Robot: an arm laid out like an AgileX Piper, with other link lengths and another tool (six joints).
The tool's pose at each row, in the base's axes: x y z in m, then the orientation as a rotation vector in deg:
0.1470, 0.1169, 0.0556, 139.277, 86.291, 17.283
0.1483, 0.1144, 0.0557, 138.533, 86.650, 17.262
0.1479, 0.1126, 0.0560, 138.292, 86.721, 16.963
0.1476, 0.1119, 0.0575, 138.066, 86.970, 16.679
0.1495, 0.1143, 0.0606, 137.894, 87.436, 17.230
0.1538, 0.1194, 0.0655, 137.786, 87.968, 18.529
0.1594, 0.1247, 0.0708, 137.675, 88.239, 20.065
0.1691, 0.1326, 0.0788, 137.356, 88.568, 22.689
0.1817, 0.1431, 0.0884, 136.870, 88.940, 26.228
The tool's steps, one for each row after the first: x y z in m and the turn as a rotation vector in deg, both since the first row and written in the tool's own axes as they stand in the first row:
-0.0017, 0.0022, 0.0006, -0.374, -0.136, -0.519
-0.0034, 0.0027, 0.0004, -0.435, -0.379, -0.693
-0.0042, 0.0033, -0.0010, -0.403, -0.546, -0.953
-0.0011, 0.0049, -0.0036, -0.460, -0.096, -1.218
0.0056, 0.0079, -0.0075, -0.640, 0.871, -1.412
0.0130, 0.0121, -0.0114, -1.002, 1.900, -1.444
0.0246, 0.0196, -0.0168, -1.752, 3.585, -1.483
0.0400, 0.0289, -0.0231, -2.785, 5.842, -1.515

